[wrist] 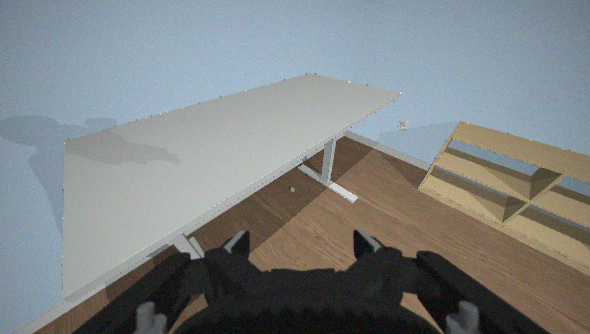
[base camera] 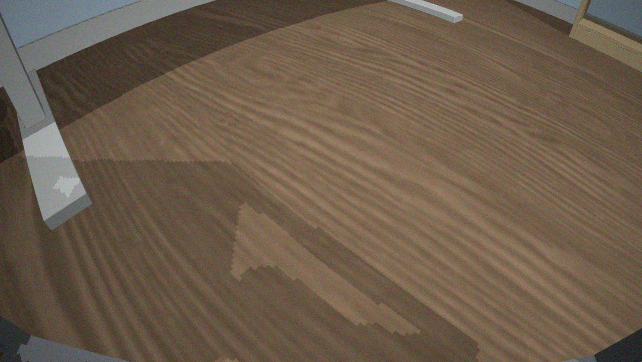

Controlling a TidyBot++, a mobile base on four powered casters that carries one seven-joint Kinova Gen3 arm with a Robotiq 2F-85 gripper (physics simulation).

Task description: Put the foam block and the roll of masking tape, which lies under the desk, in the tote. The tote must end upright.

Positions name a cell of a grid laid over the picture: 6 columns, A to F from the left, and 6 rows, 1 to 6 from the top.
Labels:
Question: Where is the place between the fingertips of my gripper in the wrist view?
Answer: D5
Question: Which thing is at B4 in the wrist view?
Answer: A desk.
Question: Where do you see a tan wooden shelf unit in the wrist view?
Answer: F4

